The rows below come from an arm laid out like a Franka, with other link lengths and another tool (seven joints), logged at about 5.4 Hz.
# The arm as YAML. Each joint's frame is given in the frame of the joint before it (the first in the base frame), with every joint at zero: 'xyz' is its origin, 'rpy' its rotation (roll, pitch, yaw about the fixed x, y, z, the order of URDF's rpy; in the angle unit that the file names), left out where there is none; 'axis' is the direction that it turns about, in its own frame. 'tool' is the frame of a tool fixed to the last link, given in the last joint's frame.
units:
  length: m
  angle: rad
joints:
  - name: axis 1
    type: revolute
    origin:
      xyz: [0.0, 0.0, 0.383]
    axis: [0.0, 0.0, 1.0]
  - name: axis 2
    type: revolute
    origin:
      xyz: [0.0, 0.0, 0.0]
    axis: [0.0, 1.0, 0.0]
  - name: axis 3
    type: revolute
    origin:
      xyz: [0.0, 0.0, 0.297]
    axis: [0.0, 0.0, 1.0]
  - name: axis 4
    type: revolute
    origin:
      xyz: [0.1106, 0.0, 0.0]
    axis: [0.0, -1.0, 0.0]
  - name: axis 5
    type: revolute
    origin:
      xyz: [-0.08, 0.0, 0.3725]
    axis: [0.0, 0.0, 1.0]
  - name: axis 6
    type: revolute
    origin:
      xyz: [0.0, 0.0, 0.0]
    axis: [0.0, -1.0, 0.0]
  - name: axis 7
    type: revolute
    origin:
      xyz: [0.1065, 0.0, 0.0]
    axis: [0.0, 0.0, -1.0]
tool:
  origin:
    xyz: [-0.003, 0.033, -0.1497]
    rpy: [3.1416, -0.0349, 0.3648]
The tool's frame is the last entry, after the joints.
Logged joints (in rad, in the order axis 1, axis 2, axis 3, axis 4, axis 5, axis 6, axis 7), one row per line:
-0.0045 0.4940 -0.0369 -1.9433 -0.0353 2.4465 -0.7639
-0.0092 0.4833 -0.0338 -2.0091 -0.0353 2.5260 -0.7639
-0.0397 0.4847 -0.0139 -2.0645 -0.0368 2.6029 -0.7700
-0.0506 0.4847 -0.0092 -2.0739 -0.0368 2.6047 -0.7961
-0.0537 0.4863 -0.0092 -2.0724 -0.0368 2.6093 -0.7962
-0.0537 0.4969 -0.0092 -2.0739 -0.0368 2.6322 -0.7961
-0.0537 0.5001 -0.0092 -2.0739 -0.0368 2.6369 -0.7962
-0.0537 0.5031 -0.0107 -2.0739 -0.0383 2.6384 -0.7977
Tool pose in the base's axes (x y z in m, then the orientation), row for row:
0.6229 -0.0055 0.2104 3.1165 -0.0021 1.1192
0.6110 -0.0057 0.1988 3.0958 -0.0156 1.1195
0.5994 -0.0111 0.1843 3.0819 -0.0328 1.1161
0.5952 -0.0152 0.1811 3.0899 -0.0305 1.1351
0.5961 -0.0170 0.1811 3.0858 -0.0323 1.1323
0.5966 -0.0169 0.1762 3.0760 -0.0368 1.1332
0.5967 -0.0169 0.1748 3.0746 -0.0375 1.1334
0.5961 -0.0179 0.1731 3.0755 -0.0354 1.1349
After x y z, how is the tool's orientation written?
As angles about the fixed x, y, z axes (roll, pitch, yaw), in radians.
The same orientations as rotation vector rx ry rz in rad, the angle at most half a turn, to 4 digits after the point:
2.6453 1.6569 0.0236
2.6361 1.6511 0.0584
2.6364 1.6439 0.0923
2.6258 1.6726 0.0833
2.6260 1.6673 0.0890
2.6202 1.6647 0.1029
2.6193 1.6644 0.1049
2.6179 1.6664 0.1015

